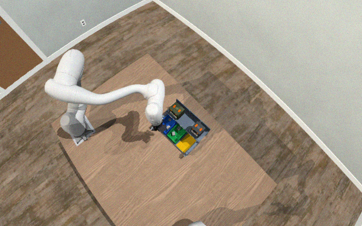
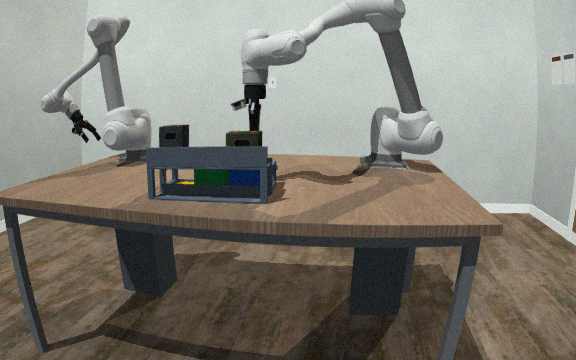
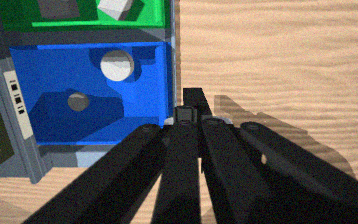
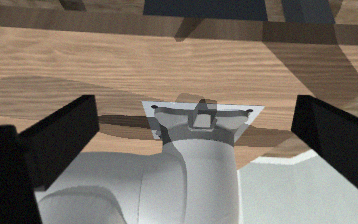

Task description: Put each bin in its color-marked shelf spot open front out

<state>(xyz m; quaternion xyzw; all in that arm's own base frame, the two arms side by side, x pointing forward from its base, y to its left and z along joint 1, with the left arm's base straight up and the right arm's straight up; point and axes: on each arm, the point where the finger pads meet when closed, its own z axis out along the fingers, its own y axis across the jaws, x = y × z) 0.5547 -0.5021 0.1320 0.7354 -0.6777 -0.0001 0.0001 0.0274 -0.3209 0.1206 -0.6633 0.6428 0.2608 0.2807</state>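
Observation:
Right now my left hand is 110 mm above the round part, 90 mm short of it and 20 mm to the left of it. From my left hand the other things lie so: blue bin (110 mm ahead, 90 mm below, 10 mm to the left); grey shelf (150 mm ahead, 100 mm to the right, 60 mm below); green bin (120 mm ahead, 110 mm to the right, 90 mm below).

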